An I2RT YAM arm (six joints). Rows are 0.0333 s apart.
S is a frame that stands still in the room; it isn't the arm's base.
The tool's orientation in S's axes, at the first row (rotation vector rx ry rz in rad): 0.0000, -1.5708, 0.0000
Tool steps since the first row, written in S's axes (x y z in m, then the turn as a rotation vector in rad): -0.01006, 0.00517, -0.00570, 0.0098, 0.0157, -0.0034; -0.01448, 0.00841, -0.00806, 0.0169, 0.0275, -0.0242; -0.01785, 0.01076, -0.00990, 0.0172, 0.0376, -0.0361; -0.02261, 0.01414, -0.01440, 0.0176, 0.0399, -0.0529; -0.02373, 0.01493, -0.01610, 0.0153, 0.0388, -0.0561; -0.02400, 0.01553, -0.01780, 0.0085, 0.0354, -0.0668; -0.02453, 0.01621, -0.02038, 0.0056, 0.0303, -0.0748; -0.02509, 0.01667, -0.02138, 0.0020, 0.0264, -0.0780; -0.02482, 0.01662, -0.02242, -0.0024, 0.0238, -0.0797; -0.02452, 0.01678, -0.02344, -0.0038, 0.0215, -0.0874; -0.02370, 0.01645, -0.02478, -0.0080, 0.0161, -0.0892; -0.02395, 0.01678, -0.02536, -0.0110, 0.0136, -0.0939
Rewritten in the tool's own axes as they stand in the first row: -0.00570, 0.00517, 0.01006, -0.0034, 0.0157, -0.0098; -0.00806, 0.00841, 0.01448, -0.0242, 0.0275, -0.0169; -0.00990, 0.01076, 0.01785, -0.0361, 0.0376, -0.0172; -0.01440, 0.01414, 0.02261, -0.0529, 0.0399, -0.0176; -0.01610, 0.01493, 0.02373, -0.0561, 0.0388, -0.0153; -0.01780, 0.01553, 0.02400, -0.0668, 0.0354, -0.0085; -0.02038, 0.01621, 0.02453, -0.0748, 0.0303, -0.0056; -0.02138, 0.01667, 0.02509, -0.0780, 0.0264, -0.0020; -0.02242, 0.01662, 0.02482, -0.0797, 0.0238, 0.0024; -0.02344, 0.01678, 0.02452, -0.0874, 0.0215, 0.0038; -0.02478, 0.01645, 0.02370, -0.0892, 0.0161, 0.0080; -0.02536, 0.01678, 0.02395, -0.0939, 0.0136, 0.0110
